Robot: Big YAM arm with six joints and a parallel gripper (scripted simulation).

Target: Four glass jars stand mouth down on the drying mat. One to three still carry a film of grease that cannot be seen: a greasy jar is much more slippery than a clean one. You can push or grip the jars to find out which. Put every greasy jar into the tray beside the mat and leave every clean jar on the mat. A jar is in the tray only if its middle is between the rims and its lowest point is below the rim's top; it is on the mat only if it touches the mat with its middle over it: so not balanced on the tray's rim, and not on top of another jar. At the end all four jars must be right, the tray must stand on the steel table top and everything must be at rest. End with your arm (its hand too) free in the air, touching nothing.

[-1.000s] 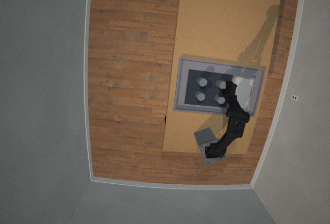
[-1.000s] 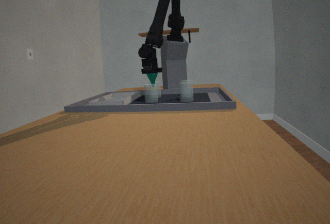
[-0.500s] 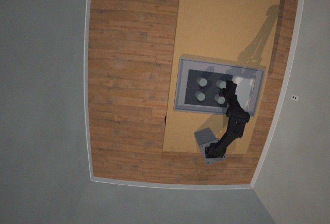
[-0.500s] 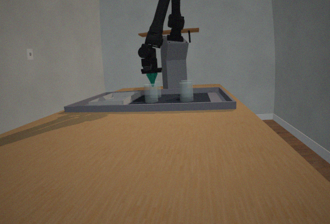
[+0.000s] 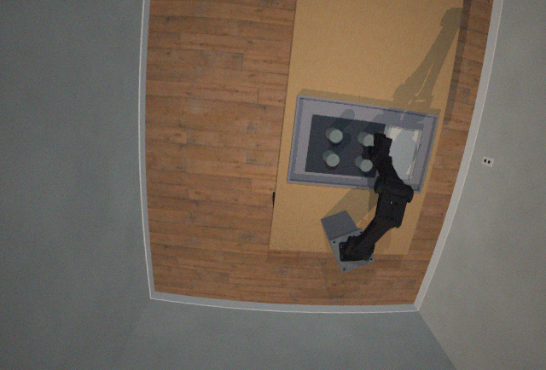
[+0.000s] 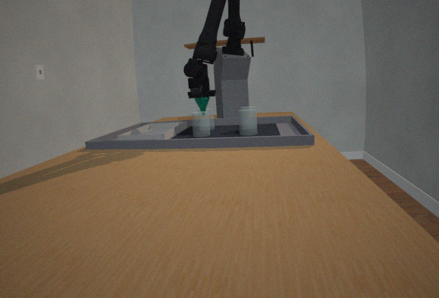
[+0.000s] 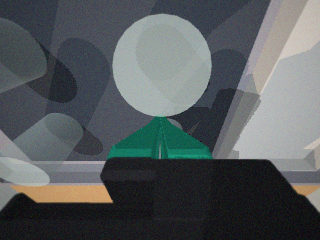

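Right now the rimmed steel table top is 20 mm to the right of my hand and 80 mm below it. From my hand the other things lie so: pale tray (50 mm behind, 220 mm to the right, 70 mm below); dark drying mat (90 mm to the left, 80 mm below).
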